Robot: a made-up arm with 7 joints. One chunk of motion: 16 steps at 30 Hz.
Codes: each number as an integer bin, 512 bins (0 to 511) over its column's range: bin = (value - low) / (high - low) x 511, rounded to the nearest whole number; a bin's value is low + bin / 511 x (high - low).
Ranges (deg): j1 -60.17..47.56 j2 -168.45..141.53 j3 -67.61..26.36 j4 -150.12..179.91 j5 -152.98..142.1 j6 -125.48..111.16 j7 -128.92..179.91
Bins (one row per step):
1: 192 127 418 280 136 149 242
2: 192 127 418 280 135 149 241
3: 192 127 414 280 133 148 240
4: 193 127 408 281 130 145 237
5: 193 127 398 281 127 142 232
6: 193 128 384 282 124 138 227
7: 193 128 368 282 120 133 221
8: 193 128 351 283 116 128 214
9: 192 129 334 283 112 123 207
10: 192 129 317 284 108 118 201
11: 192 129 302 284 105 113 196
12: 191 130 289 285 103 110 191
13: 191 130 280 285 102 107 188
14: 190 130 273 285 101 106 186
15: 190 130 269 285 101 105 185
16: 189 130 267 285 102 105 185
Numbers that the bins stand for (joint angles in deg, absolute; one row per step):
1: -19.69 -91.41 9.26 30.72 -74.45 -56.48 17.34
2: -19.69 -91.41 9.26 30.72 -75.02 -56.48 16.73
3: -19.69 -91.41 8.52 30.72 -76.18 -56.94 16.13
4: -19.48 -91.41 7.42 31.36 -77.91 -58.33 14.31
5: -19.48 -91.41 5.58 31.36 -79.64 -59.72 11.29
6: -19.48 -90.80 3.01 32.01 -81.38 -61.57 8.27
7: -19.48 -90.80 0.06 32.01 -83.69 -63.89 4.64
8: -19.48 -90.80 -3.06 32.66 -86.00 -66.20 0.41
9: -19.69 -90.20 -6.19 32.66 -88.30 -68.52 -3.82
10: -19.69 -90.20 -9.32 33.30 -90.61 -70.84 -7.44
11: -19.69 -90.20 -12.07 33.30 -92.35 -73.15 -10.46
12: -19.90 -89.59 -14.46 33.95 -93.50 -74.54 -13.49
13: -19.90 -89.59 -16.12 33.95 -94.08 -75.93 -15.30
14: -20.11 -89.59 -17.41 33.95 -94.66 -76.39 -16.51
15: -20.11 -89.59 -18.14 33.95 -94.66 -76.86 -17.11
16: -20.32 -89.59 -18.51 33.95 -94.08 -76.86 -17.11

